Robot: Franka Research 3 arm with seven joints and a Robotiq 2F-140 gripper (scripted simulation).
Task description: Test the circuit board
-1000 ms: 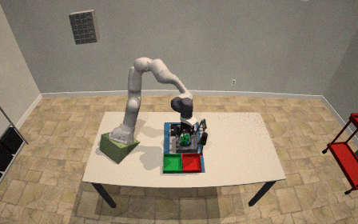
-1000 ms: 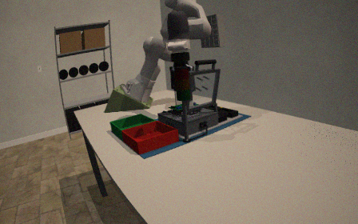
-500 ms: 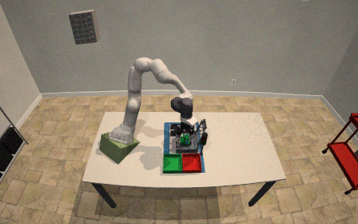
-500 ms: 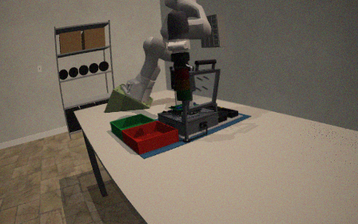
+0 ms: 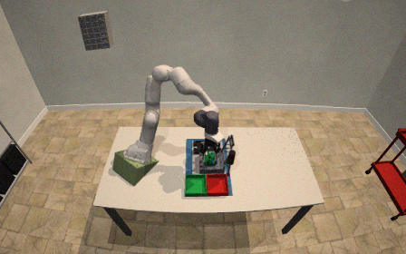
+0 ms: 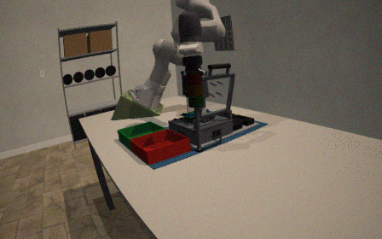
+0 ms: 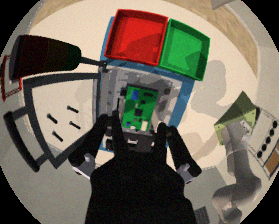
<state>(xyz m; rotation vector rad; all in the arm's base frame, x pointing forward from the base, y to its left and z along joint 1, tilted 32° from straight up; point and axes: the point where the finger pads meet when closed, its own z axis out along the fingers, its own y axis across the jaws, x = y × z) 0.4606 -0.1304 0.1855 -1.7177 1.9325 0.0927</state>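
My gripper is now 2 cm above the green circuit board. The rest, counted from my hand: plate (1 cm ahead, 1 cm to the left, 4 cm below); red bin (4 cm ahead, 20 cm to the right, 9 cm below); clear lid (13 cm ahead, 8 cm above).
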